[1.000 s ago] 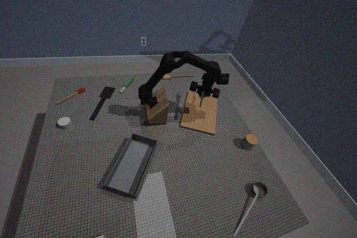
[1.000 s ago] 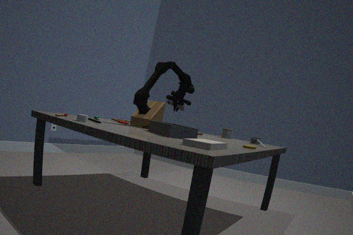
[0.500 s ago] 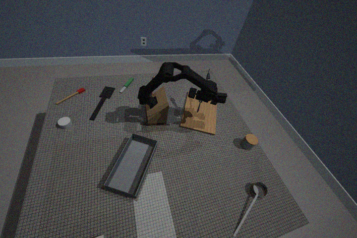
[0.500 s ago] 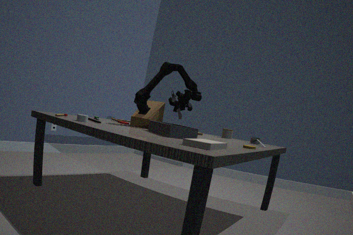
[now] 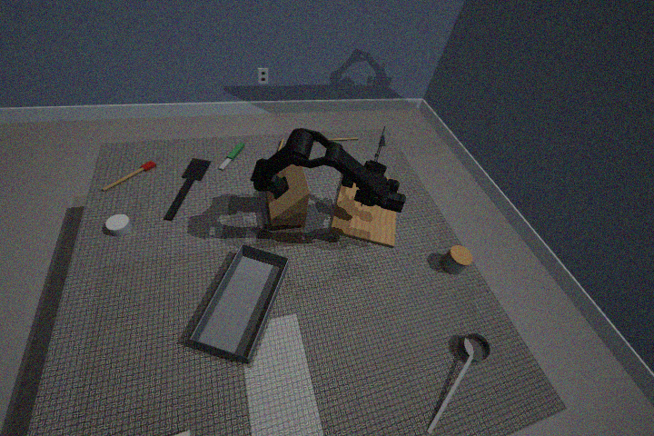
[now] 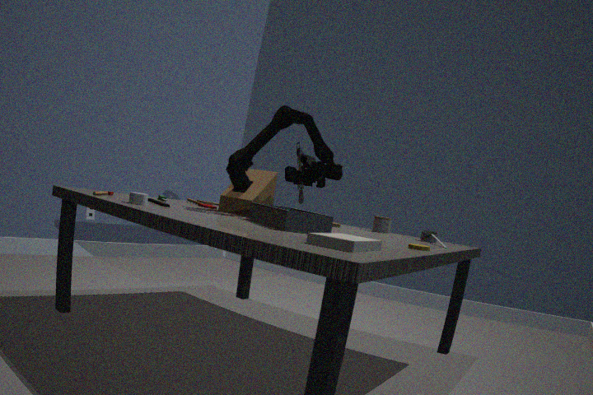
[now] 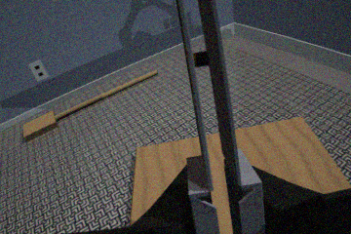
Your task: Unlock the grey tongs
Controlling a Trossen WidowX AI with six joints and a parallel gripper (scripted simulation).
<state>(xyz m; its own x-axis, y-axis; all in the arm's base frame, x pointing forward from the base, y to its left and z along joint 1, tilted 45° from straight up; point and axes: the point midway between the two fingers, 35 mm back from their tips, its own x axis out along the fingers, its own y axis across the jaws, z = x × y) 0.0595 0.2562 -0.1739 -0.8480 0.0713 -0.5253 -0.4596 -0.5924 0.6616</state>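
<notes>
Right now my gripper tip is 150 mm above the wooden board, 30 mm to the right of it and 10 mm short of it. The rest, counted from my gripper tip: roasting tin: 480 mm to the right, 320 mm ahead, 130 mm below; cork-lidded jar: 340 mm ahead, 240 mm to the left, 120 mm below; green tool: 470 mm to the right, 330 mm behind, 150 mm below.
</notes>
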